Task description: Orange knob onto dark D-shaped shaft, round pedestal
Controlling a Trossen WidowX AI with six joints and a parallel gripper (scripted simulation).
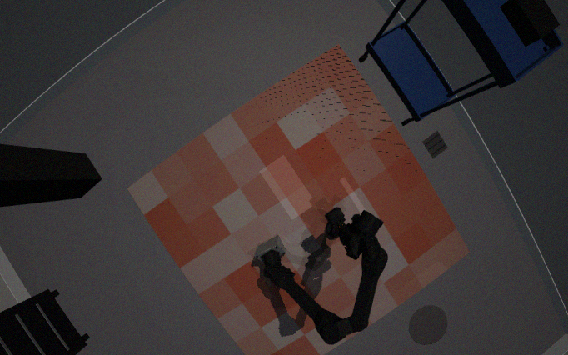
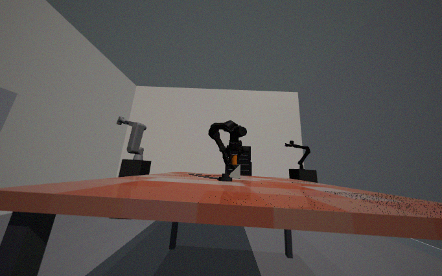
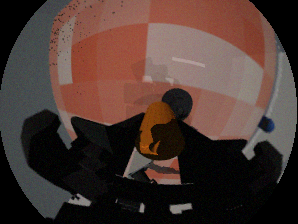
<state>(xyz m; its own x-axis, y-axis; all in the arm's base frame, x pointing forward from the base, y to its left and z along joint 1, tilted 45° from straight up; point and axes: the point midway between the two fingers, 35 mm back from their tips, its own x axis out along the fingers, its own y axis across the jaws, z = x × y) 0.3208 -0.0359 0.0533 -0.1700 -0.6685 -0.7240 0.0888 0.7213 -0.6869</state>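
The dark round pedestal is 80 mm below my gripper tip, 50 mm to the right of it and 10 mm behind it. Round my gripper tip: orange knob 20 mm above.
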